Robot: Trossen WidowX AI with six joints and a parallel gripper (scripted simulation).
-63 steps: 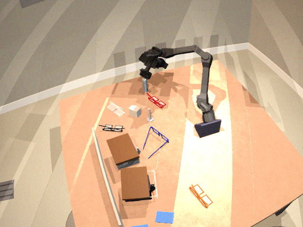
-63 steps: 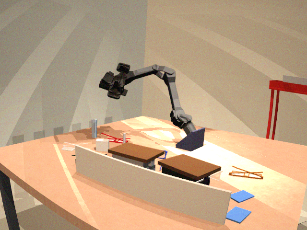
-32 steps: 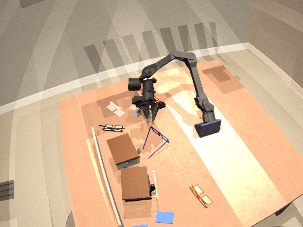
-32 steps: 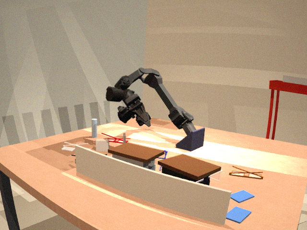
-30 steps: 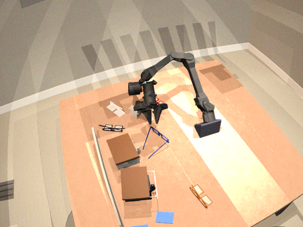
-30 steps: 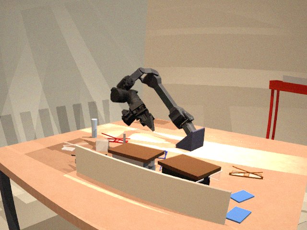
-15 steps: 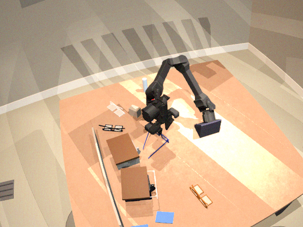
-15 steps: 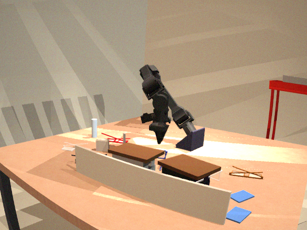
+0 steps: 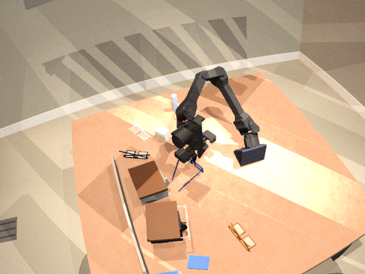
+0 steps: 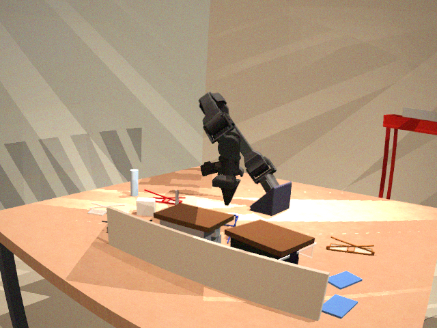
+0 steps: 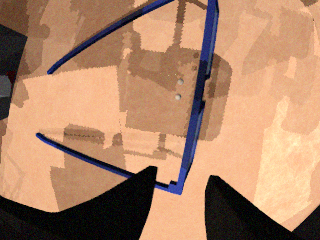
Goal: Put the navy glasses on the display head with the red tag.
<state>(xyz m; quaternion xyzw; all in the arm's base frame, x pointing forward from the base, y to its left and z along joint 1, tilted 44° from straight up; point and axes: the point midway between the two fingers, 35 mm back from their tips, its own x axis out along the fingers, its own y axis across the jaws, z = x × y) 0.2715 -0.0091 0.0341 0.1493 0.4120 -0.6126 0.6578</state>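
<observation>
The white post lies 19 cm to the right of my gripper tip, 5 cm below it and 1 cm ahead of it. The rest, counted from my gripper tip: display head 26 cm to the left, 21 cm ahead, 2 cm below; then white cube 26 cm to the right, 8 cm ahead, 5 cm below; then long white board 36 cm ahead, 15 cm to the left, 2 cm below.
</observation>
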